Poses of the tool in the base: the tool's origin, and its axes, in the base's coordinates. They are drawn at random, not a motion.
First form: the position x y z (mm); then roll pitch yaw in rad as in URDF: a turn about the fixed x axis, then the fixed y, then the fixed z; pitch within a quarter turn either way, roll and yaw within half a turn.
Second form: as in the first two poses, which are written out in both.
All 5 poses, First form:
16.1, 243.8, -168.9, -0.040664, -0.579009, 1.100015
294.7, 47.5, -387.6, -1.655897, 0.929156, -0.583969
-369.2, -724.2, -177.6, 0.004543, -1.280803, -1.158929
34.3, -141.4, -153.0, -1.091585, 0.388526, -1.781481
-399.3, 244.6, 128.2, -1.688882, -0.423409, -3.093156
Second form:
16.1, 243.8, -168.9, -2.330, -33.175, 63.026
294.7, 47.5, -387.6, -94.876, 53.237, -33.459
-369.2, -724.2, -177.6, 0.260, -73.385, -66.402
34.3, -141.4, -153.0, -62.543, 22.261, -102.071
-399.3, 244.6, 128.2, -96.766, -24.260, -177.225

